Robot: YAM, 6 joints.
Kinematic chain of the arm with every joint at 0, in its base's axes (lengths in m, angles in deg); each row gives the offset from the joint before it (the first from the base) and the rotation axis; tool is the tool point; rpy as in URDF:
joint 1: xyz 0 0 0.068 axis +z
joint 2: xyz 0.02 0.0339 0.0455 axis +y
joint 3: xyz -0.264 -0.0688 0 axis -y
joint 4: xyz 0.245 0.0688 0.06 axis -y
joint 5: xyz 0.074 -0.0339 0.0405 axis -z
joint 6: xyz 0.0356 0 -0.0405 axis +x
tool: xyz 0 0 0 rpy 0 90 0
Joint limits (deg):
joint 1: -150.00..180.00
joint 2: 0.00..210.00
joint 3: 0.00..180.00
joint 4: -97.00..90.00
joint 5: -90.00..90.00
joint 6: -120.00..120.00
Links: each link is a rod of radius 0.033 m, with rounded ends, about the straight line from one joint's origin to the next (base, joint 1, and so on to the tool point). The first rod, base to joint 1, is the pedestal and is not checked.
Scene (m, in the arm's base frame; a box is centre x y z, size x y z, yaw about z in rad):
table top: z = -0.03
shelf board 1: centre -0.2 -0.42 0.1 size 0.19 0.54 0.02 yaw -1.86
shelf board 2: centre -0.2 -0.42 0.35 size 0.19 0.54 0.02 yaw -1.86
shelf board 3: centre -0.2 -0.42 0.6 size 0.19 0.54 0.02 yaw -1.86
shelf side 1: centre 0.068 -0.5 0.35 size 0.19 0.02 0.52 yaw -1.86
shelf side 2: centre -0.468 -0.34 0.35 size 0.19 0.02 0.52 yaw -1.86
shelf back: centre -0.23 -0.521 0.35 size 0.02 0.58 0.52 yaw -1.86
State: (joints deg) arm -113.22 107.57 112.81 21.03 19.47 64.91
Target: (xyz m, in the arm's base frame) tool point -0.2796 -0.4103 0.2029
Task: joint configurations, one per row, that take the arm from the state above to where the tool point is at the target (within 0.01 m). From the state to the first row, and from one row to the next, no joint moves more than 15 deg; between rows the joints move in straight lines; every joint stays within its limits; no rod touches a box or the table.
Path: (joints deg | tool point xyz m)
1: -114.56 94.89 101.54 17.17 20.78 64.91 | -0.1682 -0.3377 0.5078
2: -115.91 82.21 90.27 13.30 22.09 64.91 | -0.1510 -0.2802 0.5078
3: -117.25 69.53 79.00 9.44 23.39 64.91 | -0.1318 -0.2250 0.4949
4: -122.39 75.14 68.84 4.90 23.88 64.91 | -0.1777 -0.2531 0.3988
5: -127.54 80.74 58.68 0.36 24.37 64.91 | -0.2103 -0.2495 0.2983
6: -132.68 86.35 48.51 -4.18 24.86 64.91 | -0.2228 -0.2196 0.2029
7: -129.40 98.44 61.43 1.67 23.48 64.91 | -0.2506 -0.2827 0.2134
8: -126.11 110.53 74.35 7.53 22.10 64.91 | -0.2699 -0.3473 0.2132
9: -122.82 122.62 87.27 13.38 20.73 64.91 | -0.2796 -0.4103 0.2029

